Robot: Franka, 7 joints.
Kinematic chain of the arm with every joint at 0, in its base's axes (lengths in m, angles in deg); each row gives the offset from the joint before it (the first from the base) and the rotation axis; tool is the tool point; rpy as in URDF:
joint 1: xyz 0 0 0.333 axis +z
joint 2: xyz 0 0 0 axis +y
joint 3: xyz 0 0 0.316 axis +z
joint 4: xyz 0.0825 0 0 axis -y
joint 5: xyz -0.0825 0 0.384 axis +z
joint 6: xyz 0 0 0 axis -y
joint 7: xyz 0.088 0 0 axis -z
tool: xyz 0 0 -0.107 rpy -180 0 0
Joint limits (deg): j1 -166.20..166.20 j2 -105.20..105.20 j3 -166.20..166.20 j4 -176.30..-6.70 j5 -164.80..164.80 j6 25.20..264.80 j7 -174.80..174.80
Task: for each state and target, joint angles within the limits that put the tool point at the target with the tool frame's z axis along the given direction. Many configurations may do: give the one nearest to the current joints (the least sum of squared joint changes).
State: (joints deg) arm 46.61 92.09 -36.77 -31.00 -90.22 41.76 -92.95
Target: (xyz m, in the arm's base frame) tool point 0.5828 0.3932 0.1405 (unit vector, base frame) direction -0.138 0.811 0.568
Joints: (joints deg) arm 76.69 105.20 -72.75 -82.43 -136.29 63.46 -92.95
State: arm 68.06 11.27 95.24 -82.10 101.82 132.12 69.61
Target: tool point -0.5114 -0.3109 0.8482 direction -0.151 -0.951 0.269
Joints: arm 82.77 -11.01 115.42 -70.87 109.97 122.33 69.61
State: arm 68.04 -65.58 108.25 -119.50 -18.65 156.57 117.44
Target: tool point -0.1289 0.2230 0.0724 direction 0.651 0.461 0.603
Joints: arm 52.53 -88.09 140.08 -148.82 -13.48 107.84 117.44
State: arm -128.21 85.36 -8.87 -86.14 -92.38 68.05 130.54
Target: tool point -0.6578 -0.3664 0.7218 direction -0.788 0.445 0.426
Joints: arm -142.69 41.45 -12.24 -36.77 -103.95 122.83 130.54
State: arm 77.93 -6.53 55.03 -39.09 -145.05 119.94 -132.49
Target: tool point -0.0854 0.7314 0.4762 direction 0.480 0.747 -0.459
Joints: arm 58.66 37.76 54.28 -82.69 -97.62 125.11 -132.49
